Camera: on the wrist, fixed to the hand. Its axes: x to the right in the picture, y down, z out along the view.
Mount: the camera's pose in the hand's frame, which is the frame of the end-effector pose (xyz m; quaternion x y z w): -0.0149 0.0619 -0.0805 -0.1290 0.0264 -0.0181 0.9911
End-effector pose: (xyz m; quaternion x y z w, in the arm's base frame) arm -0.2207 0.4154 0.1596 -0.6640 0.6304 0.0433 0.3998
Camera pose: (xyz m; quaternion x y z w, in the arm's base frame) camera -0.3136 0.3873 0.1929 -0.7222 0.6178 0.0995 0.2947
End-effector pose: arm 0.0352 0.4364 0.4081 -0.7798 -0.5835 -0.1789 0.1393
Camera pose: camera 0.0814 0.3719 0.4732 -0.7756 -0.5657 -0.2757 0.0496
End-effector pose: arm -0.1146 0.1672 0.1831 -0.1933 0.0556 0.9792 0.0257
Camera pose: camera -0.0750 0.0958 0.1209 -0.2218 -0.0740 0.9721 0.0168
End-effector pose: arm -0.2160 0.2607 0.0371 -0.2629 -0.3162 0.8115 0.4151
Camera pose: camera -0.1842 0.2437 -0.0590 -0.3298 -0.4119 0.7491 0.4006
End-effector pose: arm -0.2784 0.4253 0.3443 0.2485 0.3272 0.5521 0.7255
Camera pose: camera -0.3809 0.4274 0.3386 0.1322 0.2767 0.5828 0.7525
